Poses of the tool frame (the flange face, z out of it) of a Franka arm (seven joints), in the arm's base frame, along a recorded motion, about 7 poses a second.
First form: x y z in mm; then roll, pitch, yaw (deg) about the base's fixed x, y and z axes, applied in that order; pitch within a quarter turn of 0, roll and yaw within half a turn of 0.
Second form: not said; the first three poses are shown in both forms.
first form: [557 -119 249 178.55 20.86 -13.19]
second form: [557 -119 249 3.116 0.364 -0.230]
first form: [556 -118 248 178.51 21.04 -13.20]
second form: [556 -118 248 3.116 0.367 -0.230]
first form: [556 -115 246 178.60 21.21 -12.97]
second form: [556 -115 246 3.117 0.370 -0.226]
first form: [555 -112 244 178.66 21.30 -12.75]
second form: [555 -112 244 3.118 0.372 -0.223]
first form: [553 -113 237 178.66 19.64 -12.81]
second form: [553 -113 237 3.118 0.343 -0.224]
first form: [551 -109 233 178.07 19.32 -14.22]
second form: [551 -109 233 3.108 0.337 -0.248]
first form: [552 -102 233 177.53 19.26 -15.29]
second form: [552 -102 233 3.098 0.336 -0.267]
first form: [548 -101 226 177.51 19.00 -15.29]
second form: [548 -101 226 3.098 0.332 -0.267]
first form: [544 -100 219 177.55 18.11 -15.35]
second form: [544 -100 219 3.099 0.316 -0.268]
